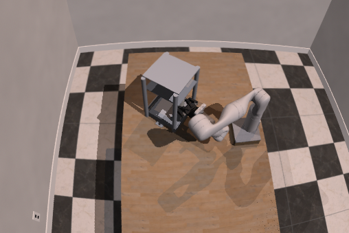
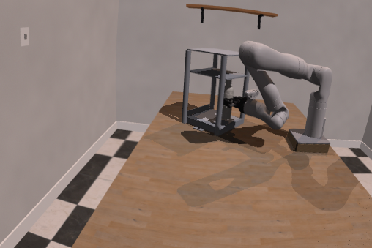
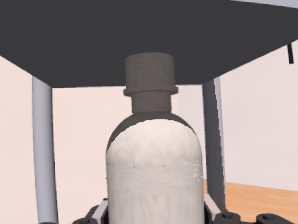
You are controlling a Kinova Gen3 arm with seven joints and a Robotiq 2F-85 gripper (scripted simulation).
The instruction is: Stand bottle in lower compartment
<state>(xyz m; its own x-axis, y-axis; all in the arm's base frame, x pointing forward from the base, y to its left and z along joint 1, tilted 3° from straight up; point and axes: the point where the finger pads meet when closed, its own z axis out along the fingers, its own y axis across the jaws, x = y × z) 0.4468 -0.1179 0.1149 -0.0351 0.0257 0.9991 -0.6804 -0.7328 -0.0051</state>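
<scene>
Now: hand 3 cm below the white bottle. From my hand the other things lie so: shelving unit 5 cm ahead, 3 cm to the right, 4 cm above.
</scene>
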